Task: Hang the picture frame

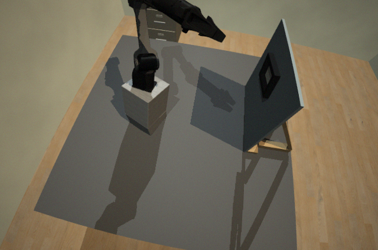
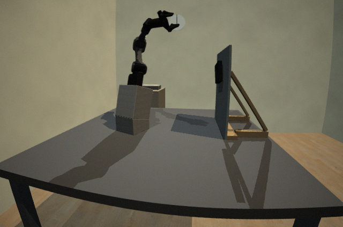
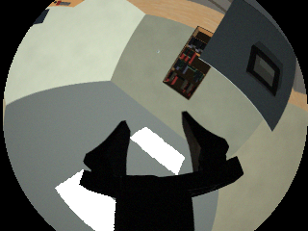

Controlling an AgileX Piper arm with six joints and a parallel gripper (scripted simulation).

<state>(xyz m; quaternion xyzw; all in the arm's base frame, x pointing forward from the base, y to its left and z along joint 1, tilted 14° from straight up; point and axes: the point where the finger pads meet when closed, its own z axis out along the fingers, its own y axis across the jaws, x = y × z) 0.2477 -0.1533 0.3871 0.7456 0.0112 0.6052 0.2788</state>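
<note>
The black picture frame lies 30 cm below my hand, 26 cm ahead of it and 23 cm to the left of it. Round my hand: upright board 41 cm below, 28 cm ahead, 22 cm to the left.
</note>
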